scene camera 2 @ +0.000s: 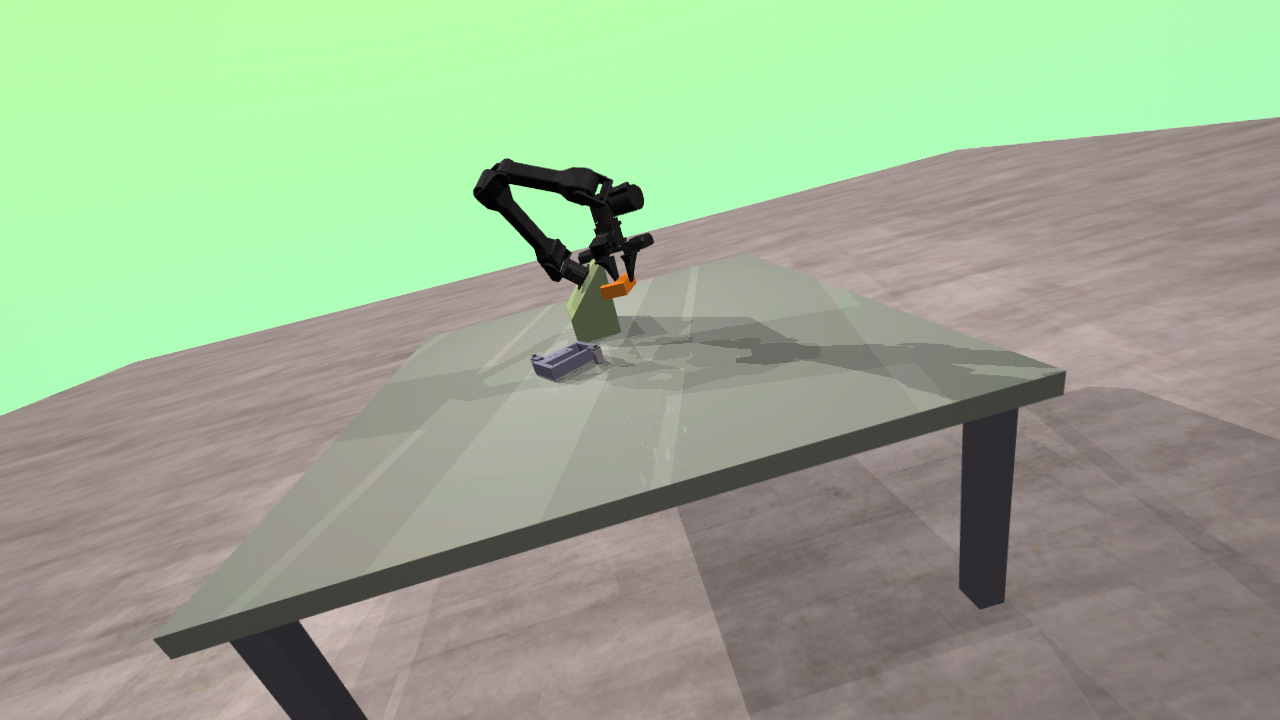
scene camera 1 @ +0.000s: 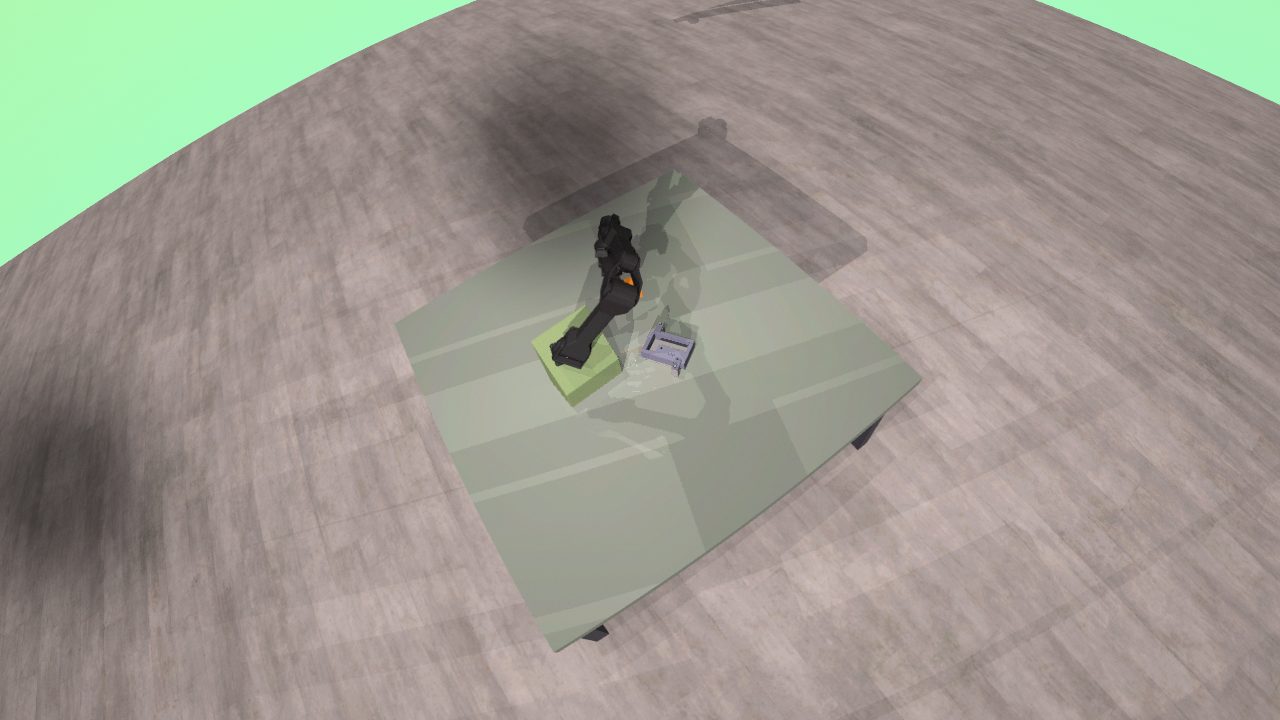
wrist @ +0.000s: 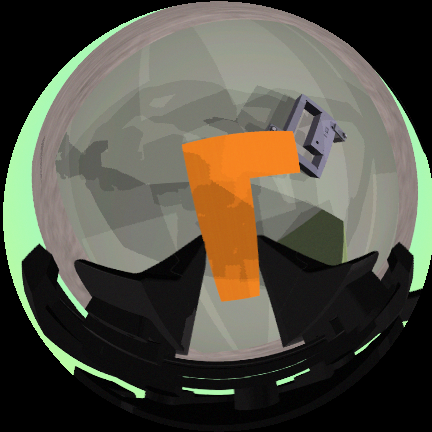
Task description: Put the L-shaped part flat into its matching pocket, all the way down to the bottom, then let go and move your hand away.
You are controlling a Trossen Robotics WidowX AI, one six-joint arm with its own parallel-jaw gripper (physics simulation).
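Frame: origin at the arm's base, x back, y left, z down, level; metres.
Seen in the pictures: gripper, between the fingertips: (scene camera 2: pixel 625 283) (wrist: pixel 231 241); arm's base, origin of its link: (scene camera 2: pixel 584 277) (scene camera 1: pixel 563 352).
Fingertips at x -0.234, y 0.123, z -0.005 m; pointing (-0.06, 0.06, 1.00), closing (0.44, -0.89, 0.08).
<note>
Pixels of each thing's middle, then the offset from my fingertips to it. Level surfaces: height alone.
- orange L-shaped part, middle of its body: (wrist: pixel 251 223) (scene camera 2: pixel 618 285) (scene camera 1: pixel 622 291) dx -0.006, dy -0.017, dz +0.001 m
- grey-purple fixture with the L-shaped pocket, middle of its body: (wrist: pixel 310 132) (scene camera 2: pixel 566 358) (scene camera 1: pixel 667 348) dx -0.058, dy -0.186, dz +0.136 m
- grey-green table, height of its surface: dz +0.160 m
The orange L-shaped part (scene camera 1: pixel 629 282) (scene camera 2: pixel 615 290) (wrist: pixel 225 165) is held up above the table, its long leg between the fingers and its short leg at the far end, pointing right in the wrist view. My gripper (scene camera 2: pixel 624 277) (wrist: pixel 231 241) is shut on it. In scene camera 1 the arm hides the fingers and much of the part. The grey-purple fixture with the L-shaped pocket (scene camera 1: pixel 657 360) (scene camera 2: pixel 570 364) (wrist: pixel 326 137) sits on the table, apart from the part. In the wrist view it is at the upper right, and the part's short leg overlaps its near edge.
The arm stands on a green block (scene camera 1: pixel 595 385) (scene camera 2: pixel 595 317) (wrist: pixel 320 237) beside the fixture. Small brackets stick out from two sides of the fixture. The grey-green table (scene camera 1: pixel 554 537) (scene camera 2: pixel 447 501) carries both, with shadows of the arm across it.
</note>
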